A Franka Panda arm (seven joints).
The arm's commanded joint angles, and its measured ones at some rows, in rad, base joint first. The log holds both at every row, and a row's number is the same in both.
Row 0, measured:
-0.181 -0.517 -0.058 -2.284 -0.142 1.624 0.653
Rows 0 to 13, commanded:
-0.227 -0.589 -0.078 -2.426 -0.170 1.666 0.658
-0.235 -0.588 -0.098 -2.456 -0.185 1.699 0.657
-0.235 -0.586 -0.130 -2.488 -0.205 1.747 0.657
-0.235 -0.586 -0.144 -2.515 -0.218 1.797 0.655
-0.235 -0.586 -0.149 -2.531 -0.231 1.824 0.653
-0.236 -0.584 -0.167 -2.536 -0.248 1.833 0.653
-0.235 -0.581 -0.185 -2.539 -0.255 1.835 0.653
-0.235 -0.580 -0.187 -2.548 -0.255 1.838 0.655
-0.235 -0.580 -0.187 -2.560 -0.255 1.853 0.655
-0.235 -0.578 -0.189 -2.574 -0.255 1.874 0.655
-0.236 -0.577 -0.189 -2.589 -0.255 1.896 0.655
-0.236 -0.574 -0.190 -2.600 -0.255 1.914 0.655
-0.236 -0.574 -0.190 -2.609 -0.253 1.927 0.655
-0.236 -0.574 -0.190 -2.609 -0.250 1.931 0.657
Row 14, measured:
-0.233 -0.574 -0.193 -2.581 -0.238 1.885 0.652
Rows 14 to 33, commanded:
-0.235 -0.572 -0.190 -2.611 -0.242 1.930 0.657
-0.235 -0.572 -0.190 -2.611 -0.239 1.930 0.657
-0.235 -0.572 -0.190 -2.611 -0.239 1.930 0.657
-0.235 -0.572 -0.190 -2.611 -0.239 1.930 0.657
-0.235 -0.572 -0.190 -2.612 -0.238 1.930 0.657
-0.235 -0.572 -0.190 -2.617 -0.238 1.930 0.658
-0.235 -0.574 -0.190 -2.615 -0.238 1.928 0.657
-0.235 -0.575 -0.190 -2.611 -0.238 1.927 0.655
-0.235 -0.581 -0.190 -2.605 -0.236 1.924 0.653
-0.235 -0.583 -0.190 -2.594 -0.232 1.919 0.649
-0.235 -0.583 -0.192 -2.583 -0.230 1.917 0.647
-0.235 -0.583 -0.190 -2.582 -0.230 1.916 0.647
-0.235 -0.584 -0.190 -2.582 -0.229 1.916 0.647
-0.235 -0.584 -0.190 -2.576 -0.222 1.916 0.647
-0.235 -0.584 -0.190 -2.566 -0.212 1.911 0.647
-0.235 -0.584 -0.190 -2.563 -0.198 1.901 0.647
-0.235 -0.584 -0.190 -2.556 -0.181 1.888 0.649
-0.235 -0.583 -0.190 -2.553 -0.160 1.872 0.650
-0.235 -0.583 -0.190 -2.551 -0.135 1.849 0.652
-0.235 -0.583 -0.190 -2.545 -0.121 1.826 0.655
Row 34, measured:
-0.233 -0.582 -0.193 -2.567 -0.173 1.889 0.652
